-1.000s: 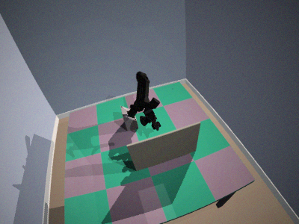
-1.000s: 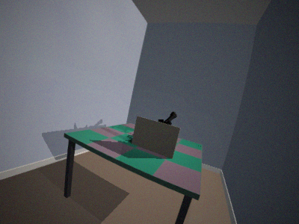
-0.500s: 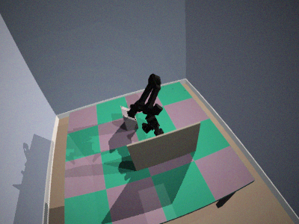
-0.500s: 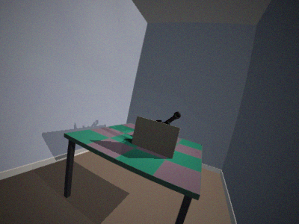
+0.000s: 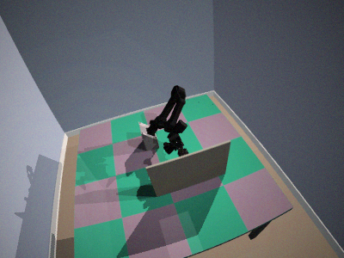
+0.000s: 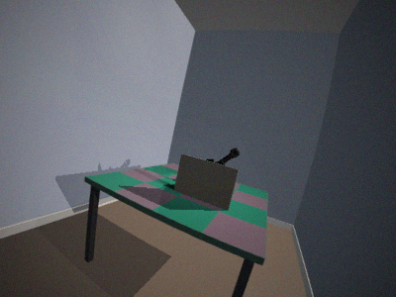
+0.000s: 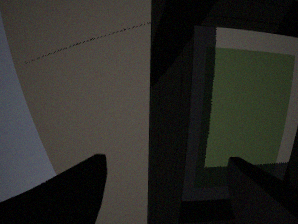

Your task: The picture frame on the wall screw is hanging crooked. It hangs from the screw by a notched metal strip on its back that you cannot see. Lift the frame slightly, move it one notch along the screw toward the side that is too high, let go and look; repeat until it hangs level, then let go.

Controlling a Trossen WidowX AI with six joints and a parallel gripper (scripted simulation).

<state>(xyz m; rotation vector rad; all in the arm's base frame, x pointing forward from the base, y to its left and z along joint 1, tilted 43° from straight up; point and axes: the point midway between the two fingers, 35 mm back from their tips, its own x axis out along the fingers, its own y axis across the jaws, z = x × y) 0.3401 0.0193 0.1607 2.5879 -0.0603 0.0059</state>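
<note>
My gripper tip is now 50 mm short of the picture frame, 50 mm above it and 10 mm to the right of it. The rest, counted from my gripper tip: wall panel (60 mm below, 60 mm ahead, 10 mm to the left).
</note>
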